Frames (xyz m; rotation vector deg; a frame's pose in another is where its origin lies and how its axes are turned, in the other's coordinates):
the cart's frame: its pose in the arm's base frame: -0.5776 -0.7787 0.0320 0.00 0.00 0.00
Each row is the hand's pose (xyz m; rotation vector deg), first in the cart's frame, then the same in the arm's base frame.
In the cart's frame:
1: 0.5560 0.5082 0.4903 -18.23 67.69 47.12
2: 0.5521 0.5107 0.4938 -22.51 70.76 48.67
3: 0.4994 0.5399 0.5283 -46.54 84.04 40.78
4: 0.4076 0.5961 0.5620 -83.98 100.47 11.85
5: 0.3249 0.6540 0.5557 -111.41 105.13 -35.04
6: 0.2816 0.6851 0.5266 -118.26 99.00 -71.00
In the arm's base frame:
1: -0.0216 -0.2705 0.5223 -18.23 67.69 47.12
2: -0.0255 -0.2680 0.5258 -22.51 70.76 48.67
3: -0.0782 -0.2388 0.5603 -46.54 84.04 40.78
4: -0.1700 -0.1826 0.5940 -83.98 100.47 11.85
5: -0.2527 -0.1247 0.5877 -111.41 105.13 -35.04
6: -0.2960 -0.0936 0.5586 -118.26 99.00 -71.00

